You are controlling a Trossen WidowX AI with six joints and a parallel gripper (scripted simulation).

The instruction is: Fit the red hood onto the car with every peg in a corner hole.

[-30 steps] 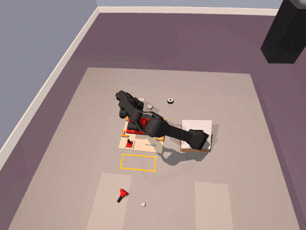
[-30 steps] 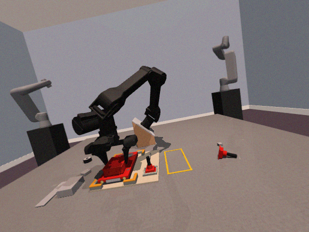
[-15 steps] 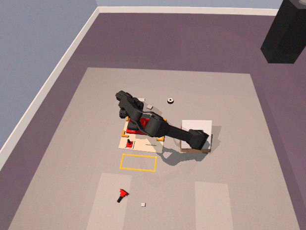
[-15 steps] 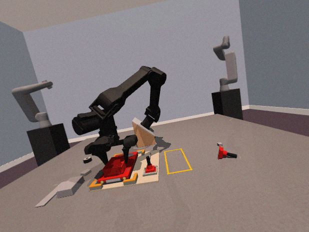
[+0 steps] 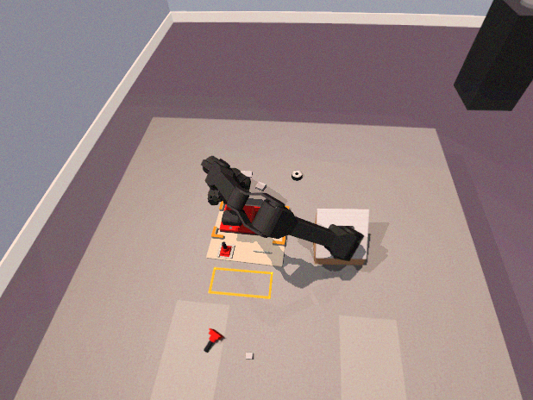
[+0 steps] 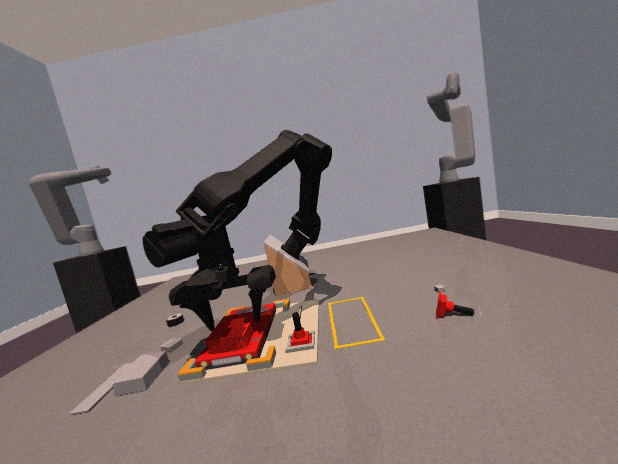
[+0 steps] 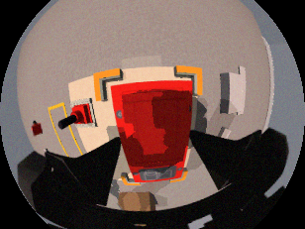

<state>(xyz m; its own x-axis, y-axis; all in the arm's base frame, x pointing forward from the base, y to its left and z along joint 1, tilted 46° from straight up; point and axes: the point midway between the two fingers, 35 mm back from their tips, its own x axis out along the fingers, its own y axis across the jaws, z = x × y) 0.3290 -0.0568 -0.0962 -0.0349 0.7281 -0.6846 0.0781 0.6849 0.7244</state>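
Now: the hood right at my gripper tip. The rest, counted from my gripper tip: grey engine block 20 mm below.
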